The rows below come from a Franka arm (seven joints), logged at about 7 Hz.
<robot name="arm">
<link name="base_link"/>
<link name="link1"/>
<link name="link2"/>
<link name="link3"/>
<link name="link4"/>
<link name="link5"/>
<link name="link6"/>
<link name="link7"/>
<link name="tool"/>
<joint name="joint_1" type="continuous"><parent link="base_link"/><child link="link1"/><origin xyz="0 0 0.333"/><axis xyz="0 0 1"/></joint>
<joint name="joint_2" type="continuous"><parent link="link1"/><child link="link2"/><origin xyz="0 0 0"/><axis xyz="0 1 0"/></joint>
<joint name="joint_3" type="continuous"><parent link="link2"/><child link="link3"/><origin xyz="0 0 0.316"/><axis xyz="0 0 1"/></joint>
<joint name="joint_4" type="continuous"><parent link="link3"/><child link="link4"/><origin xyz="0.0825 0 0"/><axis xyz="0 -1 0"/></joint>
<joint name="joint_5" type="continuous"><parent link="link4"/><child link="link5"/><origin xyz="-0.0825 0 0.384"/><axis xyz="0 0 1"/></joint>
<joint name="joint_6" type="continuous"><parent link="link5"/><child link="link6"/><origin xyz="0 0 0"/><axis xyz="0 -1 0"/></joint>
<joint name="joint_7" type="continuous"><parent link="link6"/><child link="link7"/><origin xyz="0.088 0 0"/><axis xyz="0 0 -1"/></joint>
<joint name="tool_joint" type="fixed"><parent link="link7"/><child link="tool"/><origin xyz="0 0 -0.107" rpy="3.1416 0 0"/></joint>
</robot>
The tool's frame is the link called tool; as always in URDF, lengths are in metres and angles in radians. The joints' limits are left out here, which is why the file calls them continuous.
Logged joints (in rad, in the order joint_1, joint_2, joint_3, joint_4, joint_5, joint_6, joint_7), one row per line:
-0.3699, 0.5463, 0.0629, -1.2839, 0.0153, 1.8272, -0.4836
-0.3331, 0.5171, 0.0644, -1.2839, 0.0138, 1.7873, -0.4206
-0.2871, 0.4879, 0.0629, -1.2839, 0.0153, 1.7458, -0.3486
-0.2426, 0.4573, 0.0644, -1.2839, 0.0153, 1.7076, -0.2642
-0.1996, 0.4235, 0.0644, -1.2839, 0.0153, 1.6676, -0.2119
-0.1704, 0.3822, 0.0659, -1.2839, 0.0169, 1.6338, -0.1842
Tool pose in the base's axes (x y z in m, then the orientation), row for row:
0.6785, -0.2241, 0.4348, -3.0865, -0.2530, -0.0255
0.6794, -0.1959, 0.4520, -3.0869, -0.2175, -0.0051
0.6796, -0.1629, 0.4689, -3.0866, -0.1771, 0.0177
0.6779, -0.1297, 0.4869, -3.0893, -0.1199, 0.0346
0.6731, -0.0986, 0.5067, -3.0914, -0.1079, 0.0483
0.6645, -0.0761, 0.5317, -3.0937, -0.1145, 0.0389
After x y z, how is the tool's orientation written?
As a rotation vector, in radians.
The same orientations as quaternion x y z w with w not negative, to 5 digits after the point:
-0.99638, -0.08167, -0.00823, 0.02232
-0.99725, -0.07027, -0.00165, 0.02352
-0.99803, -0.05726, 0.00572, 0.02493
-0.99888, -0.03877, 0.01119, 0.02488
-0.99898, -0.03487, 0.01561, 0.02396
-0.99898, -0.03697, 0.01256, 0.02276

